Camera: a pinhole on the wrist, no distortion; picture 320 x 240 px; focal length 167.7 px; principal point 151.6 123.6 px. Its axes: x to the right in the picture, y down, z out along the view. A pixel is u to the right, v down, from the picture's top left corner.
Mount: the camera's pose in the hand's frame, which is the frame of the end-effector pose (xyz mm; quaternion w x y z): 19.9 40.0 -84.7 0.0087 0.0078 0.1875 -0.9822
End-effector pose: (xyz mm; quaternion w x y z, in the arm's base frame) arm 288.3 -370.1 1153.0 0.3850 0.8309 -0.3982 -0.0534
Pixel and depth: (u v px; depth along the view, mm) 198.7 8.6 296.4
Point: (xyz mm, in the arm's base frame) 62.3 -523.8 1034.1
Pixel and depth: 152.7 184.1 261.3
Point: 340.3 -400.1 972.3
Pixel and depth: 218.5 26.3 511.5
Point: -118.0 -576.7 848.9
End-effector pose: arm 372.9 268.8 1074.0 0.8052 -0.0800 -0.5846 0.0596
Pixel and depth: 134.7 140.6 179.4
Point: 312.2 238.2 1139.2
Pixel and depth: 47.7 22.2 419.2
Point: 72.6 466.0 1422.7
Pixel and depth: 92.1 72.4 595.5
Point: -72.1 335.2 1444.7
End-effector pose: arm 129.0 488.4 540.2 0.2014 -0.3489 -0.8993 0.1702
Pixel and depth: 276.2 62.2 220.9
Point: 176.0 382.6 363.1
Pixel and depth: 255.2 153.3 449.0
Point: 48.4 115.2 310.6
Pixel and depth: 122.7 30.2 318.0
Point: -0.4 551.0 278.6
